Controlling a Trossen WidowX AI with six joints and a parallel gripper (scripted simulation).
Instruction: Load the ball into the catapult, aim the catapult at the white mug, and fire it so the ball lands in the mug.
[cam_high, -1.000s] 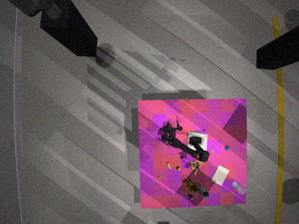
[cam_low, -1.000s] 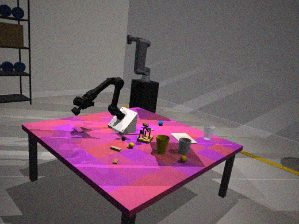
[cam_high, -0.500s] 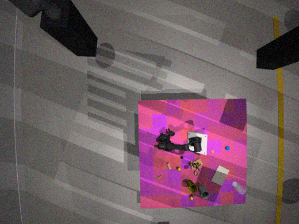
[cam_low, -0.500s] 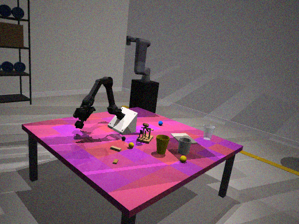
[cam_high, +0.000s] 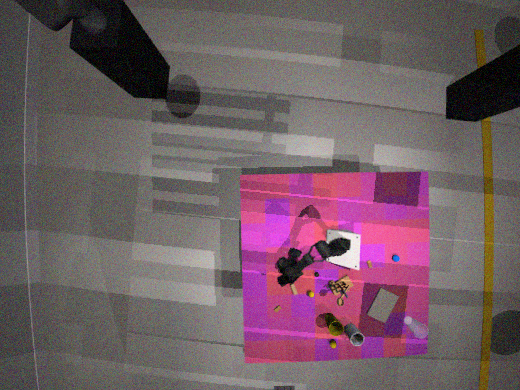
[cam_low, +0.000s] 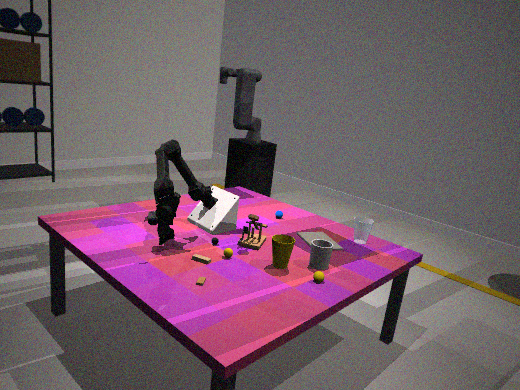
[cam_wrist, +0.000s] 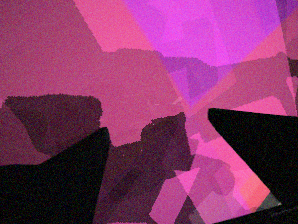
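Now: gripper tip 34 cm to the right of the wooden catapult, 21 cm short of it and 6 cm below it. The rest, counted from my gripper tip: yellow cup: 43 cm ahead, 32 cm to the left, 1 cm above; white mug: 51 cm ahead, 47 cm to the left, 1 cm above; black ball: 20 cm to the left, 13 cm ahead.
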